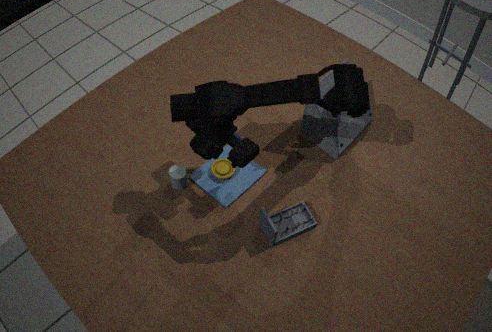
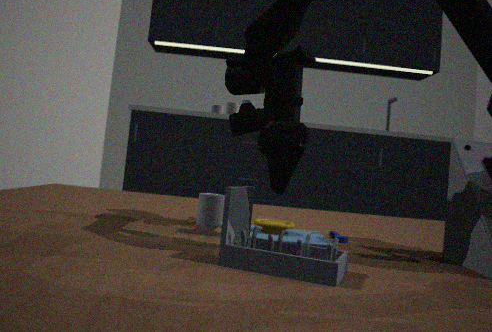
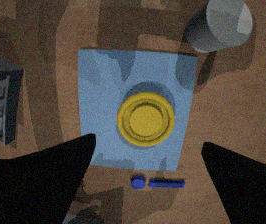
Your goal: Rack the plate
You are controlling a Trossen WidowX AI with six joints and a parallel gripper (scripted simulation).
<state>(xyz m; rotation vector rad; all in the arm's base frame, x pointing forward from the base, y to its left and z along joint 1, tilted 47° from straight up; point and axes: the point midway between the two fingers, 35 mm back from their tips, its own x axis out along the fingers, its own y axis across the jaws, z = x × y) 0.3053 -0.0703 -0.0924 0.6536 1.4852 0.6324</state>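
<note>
The yellow plate lies 50 mm below my gripper tip. Round my gripper tip: blue spoon (110 mm behind, 20 mm to the right, 60 mm below); blue mat (20 mm to the left, 60 mm below); white cup (100 mm ahead, 60 mm to the right, 40 mm below).
</note>
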